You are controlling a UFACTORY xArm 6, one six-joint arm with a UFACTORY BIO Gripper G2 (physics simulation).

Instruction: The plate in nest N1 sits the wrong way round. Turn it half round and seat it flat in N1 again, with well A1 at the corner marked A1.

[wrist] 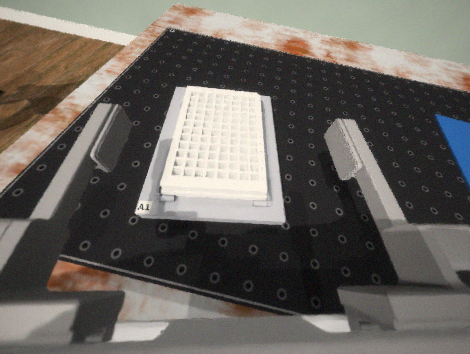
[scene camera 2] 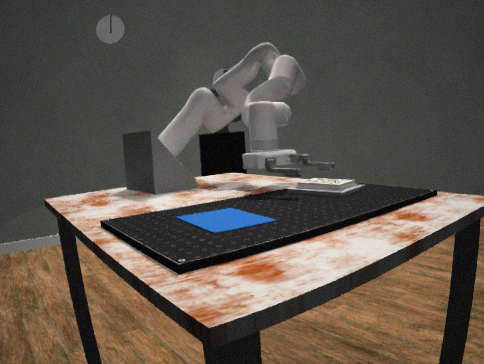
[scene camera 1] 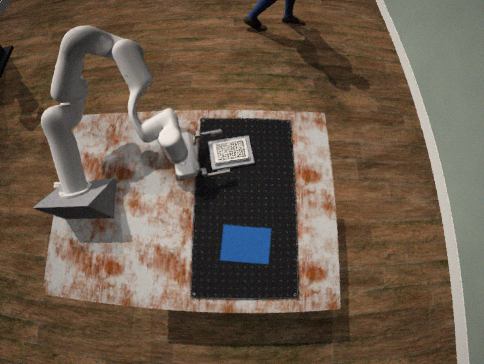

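The white well plate (scene camera 1: 230, 150) (scene camera 2: 326, 183) (wrist: 218, 140) lies in the light grey nest N1 (scene camera 1: 251, 158) (scene camera 2: 352, 189) (wrist: 215, 212), its wells facing up. The nest's corner label A1 (wrist: 143, 207) shows at the near left corner in the wrist view. The plate's own well A1 cannot be made out. My gripper (scene camera 1: 224, 151) (scene camera 2: 316, 169) (wrist: 227, 142) is wide open and empty. Its fingers are above the level of the plate, one off each long side, apart from it. In the wrist view the plate is a little nearer the left finger.
A flat blue rectangle (scene camera 1: 245, 244) (scene camera 2: 227, 220) (wrist: 456, 142) lies on the black perforated board (scene camera 1: 245, 200) (scene camera 2: 150, 240) (wrist: 300, 100), away from the nest. The board lies on the rust-stained white table (scene camera 1: 150, 210) (scene camera 2: 300, 260). A person's legs (scene camera 1: 272, 11) show on the floor beyond the table.
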